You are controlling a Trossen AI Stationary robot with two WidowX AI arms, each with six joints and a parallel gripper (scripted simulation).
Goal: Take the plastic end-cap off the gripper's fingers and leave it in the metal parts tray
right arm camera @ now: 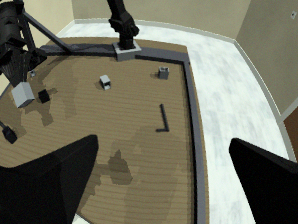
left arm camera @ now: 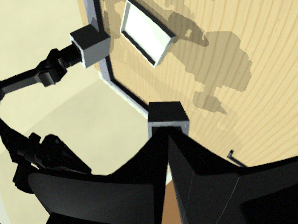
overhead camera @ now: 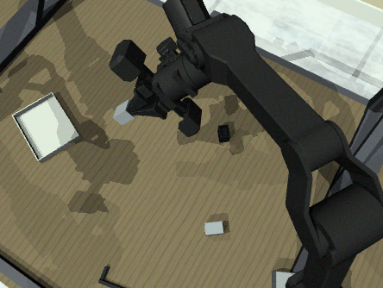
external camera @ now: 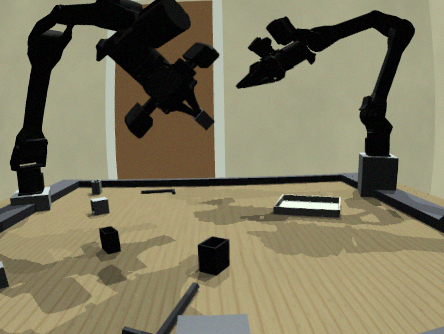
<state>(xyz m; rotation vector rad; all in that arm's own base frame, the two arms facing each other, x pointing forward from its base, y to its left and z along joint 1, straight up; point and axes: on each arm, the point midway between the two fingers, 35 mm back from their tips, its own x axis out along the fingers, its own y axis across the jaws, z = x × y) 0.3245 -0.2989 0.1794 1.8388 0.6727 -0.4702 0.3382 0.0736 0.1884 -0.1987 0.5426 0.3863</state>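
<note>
The grey plastic end-cap is 22 cm behind my right hand, 14 cm to the left of it and 9 cm below it. From my right hand the other things lie so: metal parts tray 29 cm below, 16 cm behind, 10 cm to the right; L-shaped dark bar 53 cm behind, 29 cm below, 20 cm to the left.
</note>
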